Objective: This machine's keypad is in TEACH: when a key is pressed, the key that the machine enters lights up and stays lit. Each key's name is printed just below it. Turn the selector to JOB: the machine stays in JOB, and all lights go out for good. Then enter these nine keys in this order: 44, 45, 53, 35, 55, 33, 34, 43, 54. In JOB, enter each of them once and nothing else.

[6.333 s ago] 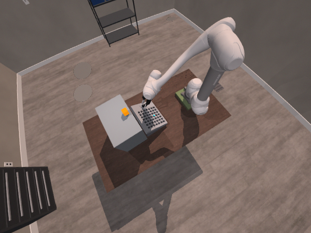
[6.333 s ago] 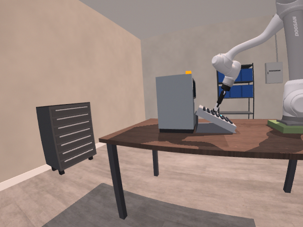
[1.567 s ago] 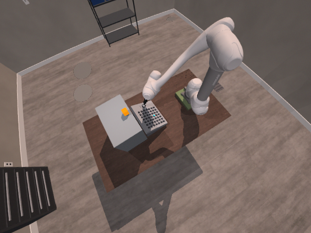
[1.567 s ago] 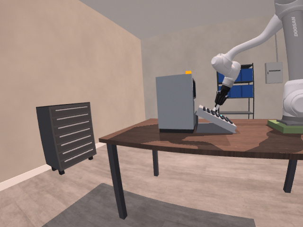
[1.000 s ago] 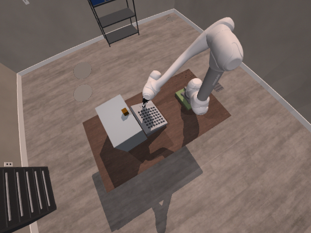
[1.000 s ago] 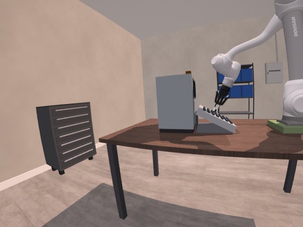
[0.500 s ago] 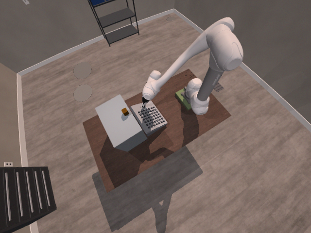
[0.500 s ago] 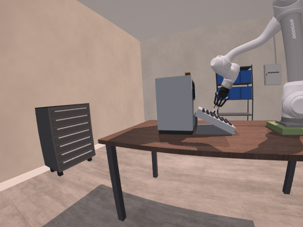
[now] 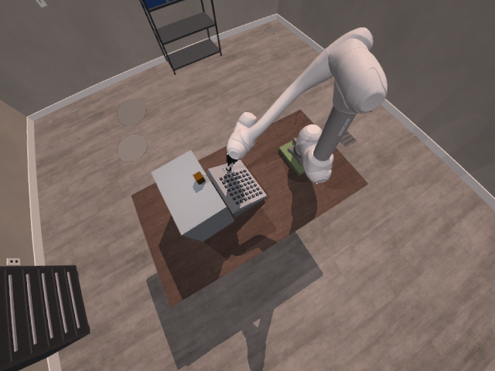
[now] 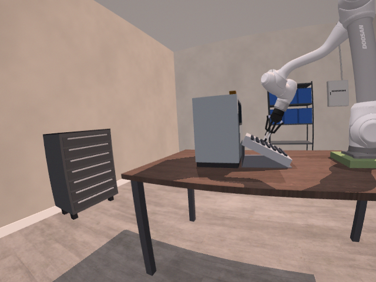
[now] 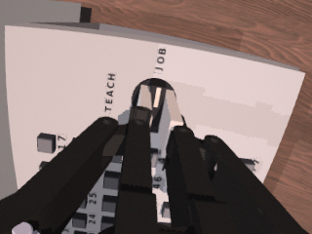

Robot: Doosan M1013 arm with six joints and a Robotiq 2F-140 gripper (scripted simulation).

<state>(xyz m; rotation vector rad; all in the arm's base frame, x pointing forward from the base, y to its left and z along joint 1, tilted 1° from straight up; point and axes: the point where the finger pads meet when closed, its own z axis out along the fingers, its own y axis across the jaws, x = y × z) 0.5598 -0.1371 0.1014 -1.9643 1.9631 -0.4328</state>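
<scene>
My hand is 10 mm short of the black selector knob and 20 mm above it. The rest, counted from my hand: key 44 (160 mm to the left, 30 mm below); sloped keypad (30 mm ahead, 110 mm to the left, 70 mm below).
</scene>
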